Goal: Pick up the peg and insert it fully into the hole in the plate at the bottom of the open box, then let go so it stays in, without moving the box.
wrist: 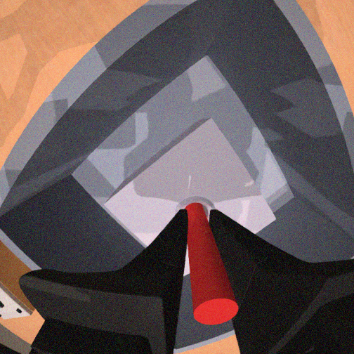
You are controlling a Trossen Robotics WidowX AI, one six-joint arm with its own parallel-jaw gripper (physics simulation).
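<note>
A red peg (211, 265) is between the two black fingers of my gripper (197, 215), which is shut on it. Its near end face is low in the wrist view and its far end points down into the box. The pale plate (190, 160) lies on the bottom of the open grey box (55, 220). The hole's ring (184, 202) shows around the far end of the peg, which covers most of the hole. Whether the peg's tip is inside the hole or just above it I cannot tell. My fingers are inside the box's outline, over the plate.
The box's dark side walls (240, 45) rise around the plate on all sides. An orange-tan table top (40, 30) shows outside the box. A brown item and a white piece with black marks (12, 305) are at the lower left edge.
</note>
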